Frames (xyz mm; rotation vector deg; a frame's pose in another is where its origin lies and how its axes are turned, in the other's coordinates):
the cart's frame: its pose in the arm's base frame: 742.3 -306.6 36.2 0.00 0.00 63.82
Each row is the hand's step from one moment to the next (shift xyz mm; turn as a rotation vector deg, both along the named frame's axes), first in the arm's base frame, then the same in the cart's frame.
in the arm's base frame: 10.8 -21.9 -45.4 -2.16 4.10 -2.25
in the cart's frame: -14.9 -19.4 -45.4 2.73 3.75 -2.25
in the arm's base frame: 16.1 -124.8 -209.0 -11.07 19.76 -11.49
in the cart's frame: -104.9 -69.5 -209.0 12.85 18.65 -11.49
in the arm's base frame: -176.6 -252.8 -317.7 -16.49 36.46 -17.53
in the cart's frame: -304.8 46.9 -317.7 25.44 30.88 -17.53
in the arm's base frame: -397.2 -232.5 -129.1 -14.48 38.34 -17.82
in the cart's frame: -383.9 253.9 -129.1 28.02 29.91 -17.82
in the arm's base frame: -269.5 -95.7 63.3 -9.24 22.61 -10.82
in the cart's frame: -204.8 199.6 63.3 16.21 18.27 -10.82
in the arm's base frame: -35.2 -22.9 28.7 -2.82 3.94 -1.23
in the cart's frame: -36.1 21.5 28.7 2.29 4.27 -1.23
